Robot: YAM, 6 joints.
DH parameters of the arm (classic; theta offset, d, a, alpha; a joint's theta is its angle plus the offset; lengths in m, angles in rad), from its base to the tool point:
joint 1: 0 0.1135 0.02 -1.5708
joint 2: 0 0 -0.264 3.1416
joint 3: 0.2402 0 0.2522 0
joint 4: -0.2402 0 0.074 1.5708
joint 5: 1.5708 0 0 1.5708
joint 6: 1.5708 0.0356 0 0
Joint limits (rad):
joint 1: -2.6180..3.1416
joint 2: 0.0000..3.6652
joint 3: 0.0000..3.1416
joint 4: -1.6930..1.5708
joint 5: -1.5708..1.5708
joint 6: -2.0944..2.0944
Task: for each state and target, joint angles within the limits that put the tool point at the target. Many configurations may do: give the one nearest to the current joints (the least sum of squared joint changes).
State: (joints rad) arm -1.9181 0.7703 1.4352 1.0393 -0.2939 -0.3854
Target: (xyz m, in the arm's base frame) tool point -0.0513 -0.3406 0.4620
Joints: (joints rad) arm -1.7499 1.5344 1.3511 0.8917 -0.2907 -0.3854
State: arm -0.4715 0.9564 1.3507 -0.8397 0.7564 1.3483
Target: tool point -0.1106 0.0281 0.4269
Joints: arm -0.4763 0.1871 1.3960 -1.0668 0.8081 1.3483
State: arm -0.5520 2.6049 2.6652 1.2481 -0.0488 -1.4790
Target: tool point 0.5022 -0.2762 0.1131
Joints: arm -0.5066 2.9543 2.1818 1.5708 -0.0609 -1.4790
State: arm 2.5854 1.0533 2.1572 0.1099 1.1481 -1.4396
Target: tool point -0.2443 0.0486 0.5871
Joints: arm 3.0737 1.4215 1.9059 0.0455 1.1119 -1.4396
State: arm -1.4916 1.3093 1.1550 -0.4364 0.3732 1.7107
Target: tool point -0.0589 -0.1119 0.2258
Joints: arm -1.9224 0.7563 0.6183 -0.9761 0.4903 1.7107
